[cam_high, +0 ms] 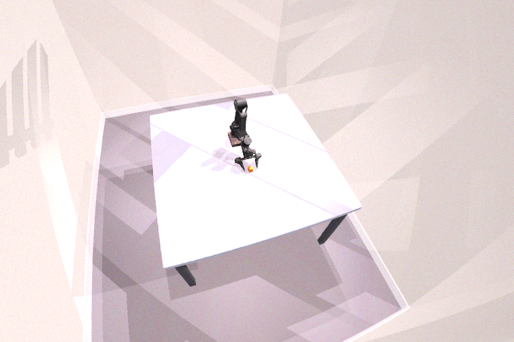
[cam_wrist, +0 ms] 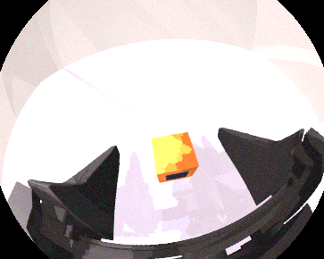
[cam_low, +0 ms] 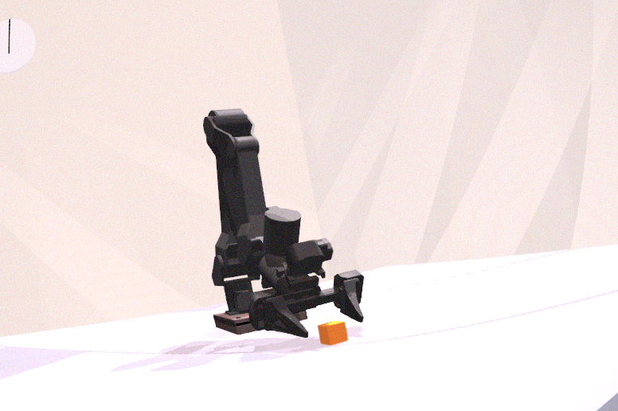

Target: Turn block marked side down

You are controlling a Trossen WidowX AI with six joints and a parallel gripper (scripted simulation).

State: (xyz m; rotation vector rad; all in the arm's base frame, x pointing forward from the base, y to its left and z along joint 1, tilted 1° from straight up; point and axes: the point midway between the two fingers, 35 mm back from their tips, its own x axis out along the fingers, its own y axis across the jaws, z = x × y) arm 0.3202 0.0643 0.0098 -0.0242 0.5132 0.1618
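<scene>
Now: the block 2 cm behind my gripper tip and 1 cm below it.
</scene>
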